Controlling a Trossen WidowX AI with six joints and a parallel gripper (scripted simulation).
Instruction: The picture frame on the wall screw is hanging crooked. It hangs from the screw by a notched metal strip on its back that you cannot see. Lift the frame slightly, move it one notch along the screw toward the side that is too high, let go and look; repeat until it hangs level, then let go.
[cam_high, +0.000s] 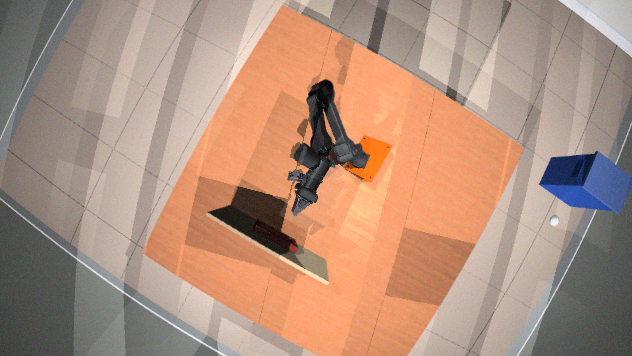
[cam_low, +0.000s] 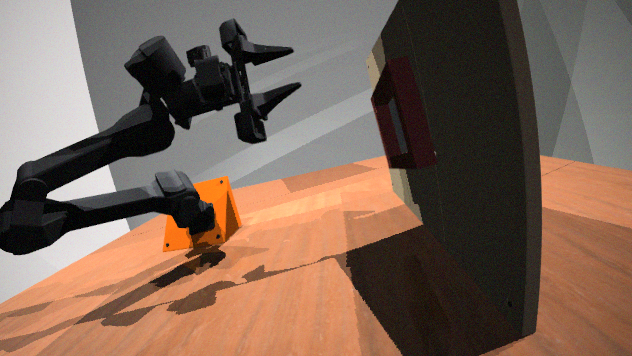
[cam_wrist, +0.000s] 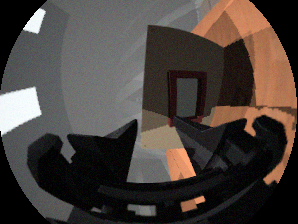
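The dark red picture frame lies 13 cm ahead of my gripper tip, 3 cm to the right of it and 11 cm below it. Also, from my gripper tip: upright wall panel 14 cm ahead, 3 cm to the right, 12 cm below.
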